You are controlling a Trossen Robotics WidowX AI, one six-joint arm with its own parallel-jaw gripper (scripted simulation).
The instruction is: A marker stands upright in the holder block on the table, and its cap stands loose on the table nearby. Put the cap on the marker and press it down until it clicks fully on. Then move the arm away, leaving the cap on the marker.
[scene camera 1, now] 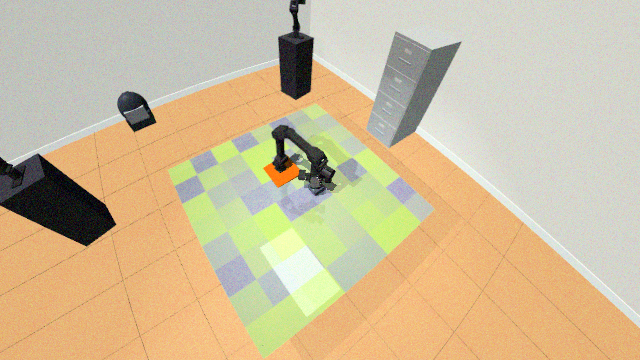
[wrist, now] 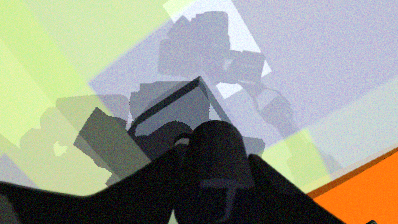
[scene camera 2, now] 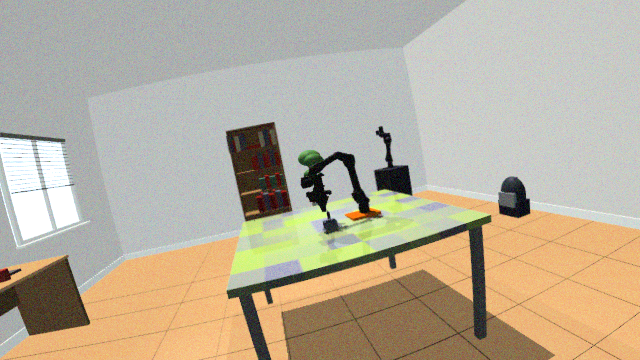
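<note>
A dark marker cap is held in my gripper point(wrist: 216, 157), and I can see a holder block point(wrist: 198, 81) as well.
</note>
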